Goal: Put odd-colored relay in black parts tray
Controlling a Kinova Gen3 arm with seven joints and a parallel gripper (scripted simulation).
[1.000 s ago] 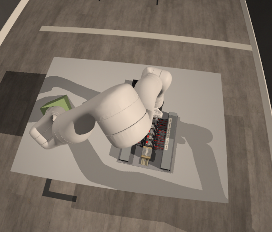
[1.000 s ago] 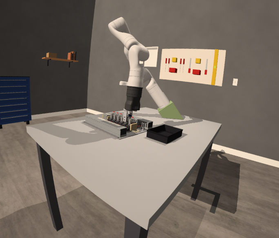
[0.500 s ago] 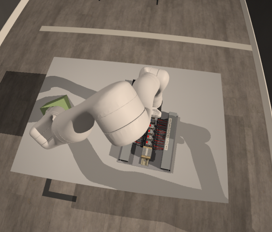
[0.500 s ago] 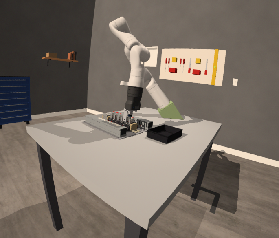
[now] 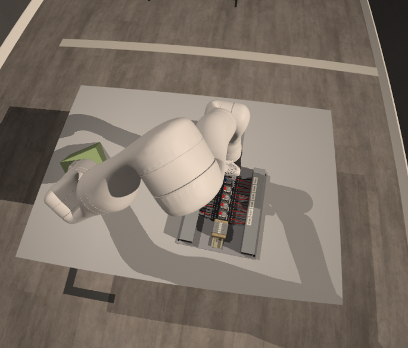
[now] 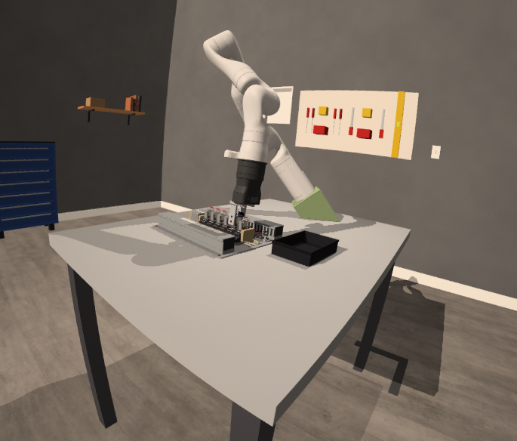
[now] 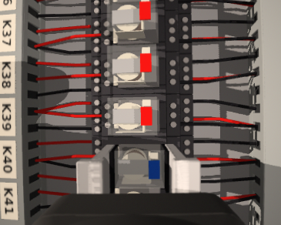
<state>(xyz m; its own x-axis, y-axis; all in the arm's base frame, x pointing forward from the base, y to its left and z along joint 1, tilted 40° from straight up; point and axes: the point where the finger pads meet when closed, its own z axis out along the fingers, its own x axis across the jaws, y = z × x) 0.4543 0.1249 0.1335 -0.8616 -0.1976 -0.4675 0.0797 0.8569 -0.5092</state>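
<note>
My gripper is now 1 cm above the relay. The rest, counted from my hand: black parts tray (5 cm behind, 20 cm to the left, 4 cm below); then relay panel (7 cm to the right, 4 cm below).
</note>
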